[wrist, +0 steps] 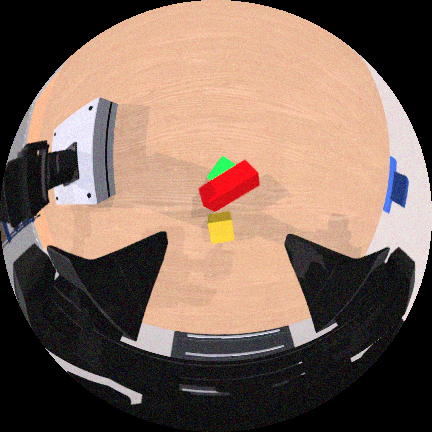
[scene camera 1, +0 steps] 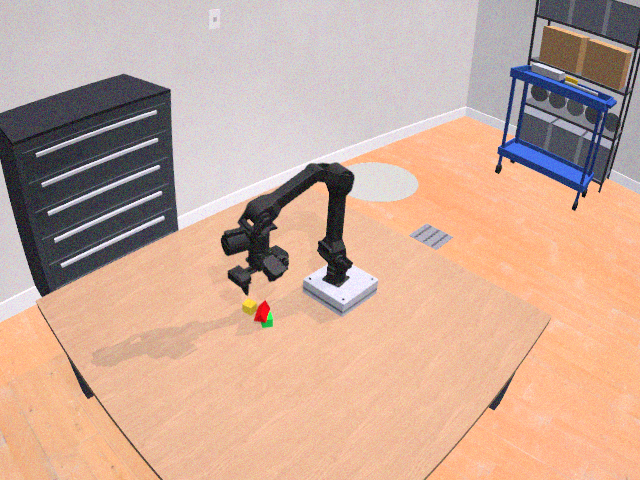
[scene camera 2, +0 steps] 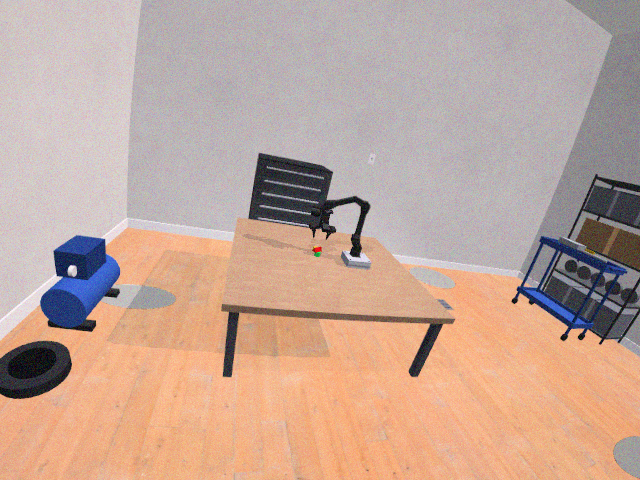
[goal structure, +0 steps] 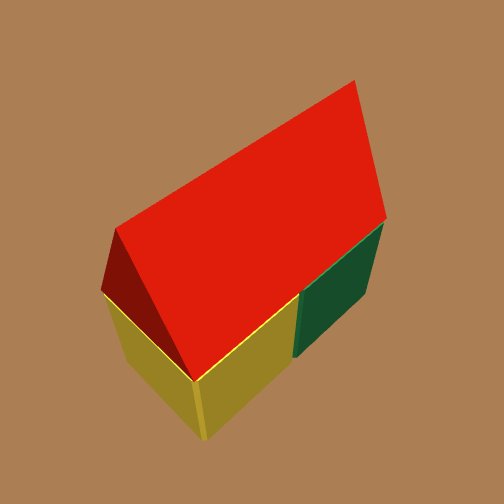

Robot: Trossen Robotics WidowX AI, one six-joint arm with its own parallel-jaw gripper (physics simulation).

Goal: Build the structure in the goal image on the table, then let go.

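Places are measured from the arm's base along level axes (x back, y right, z up), in centimetres.
Pixels of known places: gripper, between the fingertips: (wrist: 228, 239) (scene camera 1: 258, 288) (scene camera 2: 319, 238); arm's base, origin of its link: (wrist: 68, 164) (scene camera 1: 336, 278) (scene camera 2: 354, 255).
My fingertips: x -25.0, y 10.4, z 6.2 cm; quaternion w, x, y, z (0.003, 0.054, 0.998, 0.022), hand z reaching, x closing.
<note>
Ahead of a thing's pixels: the offset from my fingertips to its top centre. Level surfaces: height alone.
A yellow cube @[dx +0.5, dy +4.3, dz -8.4 cm] (scene camera 1: 249, 306) (wrist: 221, 231) sits on the table @[dz -11.7 cm] (scene camera 1: 330, 392) (scene camera 2: 310, 289) (wrist: 220, 75). A long red block @[dx -1.1, dy -1.6, dz -5.5 cm] (scene camera 1: 262, 311) (scene camera 2: 317, 249) (wrist: 230, 185) lies just beside it, with a gap between them. The red block looks tilted and partly covers a green block @[dx -0.6, dy -3.4, dz -8.4 cm] (scene camera 1: 267, 322) (scene camera 2: 317, 254) (wrist: 221, 167); whether it rests on or leans against the green block is unclear. My gripper (scene camera 1: 260, 285) (scene camera 2: 320, 237) (wrist: 228, 239) is open and empty, pointing down above the table. In the wrist view the yellow cube shows between the fingertips, below them.
The arm's white base plate (scene camera 1: 341, 289) (scene camera 2: 355, 259) (wrist: 80, 175) stands on the table beside the blocks. A dark drawer cabinet (scene camera 1: 103, 180) (scene camera 2: 292, 188) stands behind the table. A blue cart (scene camera 1: 547, 162) (scene camera 2: 558, 308) stands on the floor at the right.
</note>
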